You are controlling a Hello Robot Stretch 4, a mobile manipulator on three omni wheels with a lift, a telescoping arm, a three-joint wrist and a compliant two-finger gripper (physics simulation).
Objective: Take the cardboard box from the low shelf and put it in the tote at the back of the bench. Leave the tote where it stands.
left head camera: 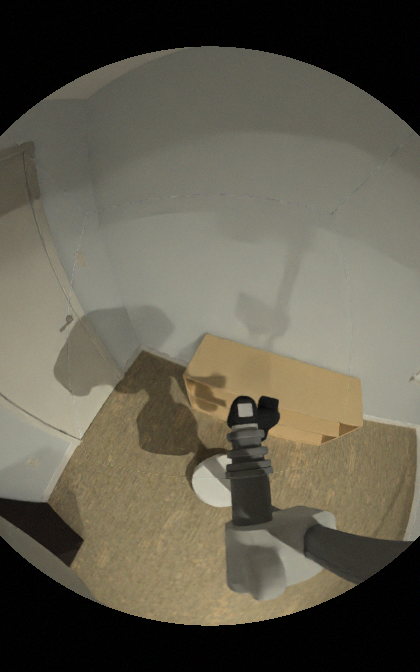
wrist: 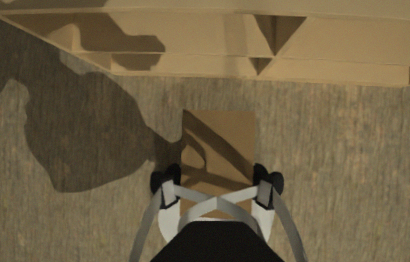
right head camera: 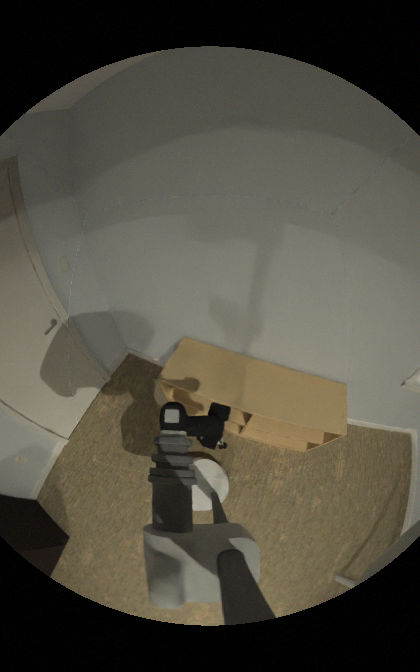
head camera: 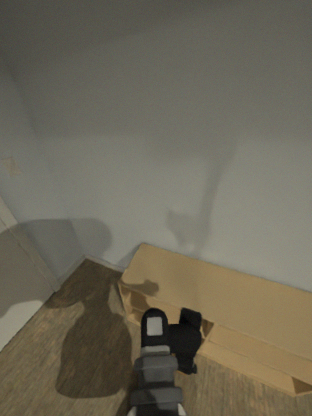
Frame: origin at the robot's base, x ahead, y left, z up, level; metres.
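Seen in the pictures: gripper, fingertip midpoint: [wrist: 216, 178].
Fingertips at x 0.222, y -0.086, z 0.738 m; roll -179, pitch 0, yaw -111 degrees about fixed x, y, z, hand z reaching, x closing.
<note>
A point is followed by its place in that frame.
The cardboard box [wrist: 218, 142] {y -0.103, x 0.259, z 0.787 m} is a plain brown block between the two fingertips in the wrist view. My gripper [wrist: 216, 178] {y -0.086, x 0.222, z 0.738 m} [right head camera: 212, 444] is shut on it, one dark pad on each side. The box is held above the floor, in front of the low wooden shelf unit [head camera: 225, 290] {y -0.446, x 0.553, z 0.583 m} [left head camera: 280, 372] [right head camera: 260, 380] [wrist: 330, 37] {y -0.489, x 0.388, z 0.317 m}, and does not touch the unit in the wrist view. In the head camera view the wrist and gripper body hide most of the fingers and the box. The tote and the bench do not show in these views.
The shelf unit stands along the grey wall, with open compartments at its front. A door [left head camera: 30, 300] [right head camera: 25, 300] is at the left. A dark block-shaped object [left head camera: 42, 530] [right head camera: 30, 530] is at the lower left. The white round base [left head camera: 212, 482] [right head camera: 210, 482] is beneath the arm.
</note>
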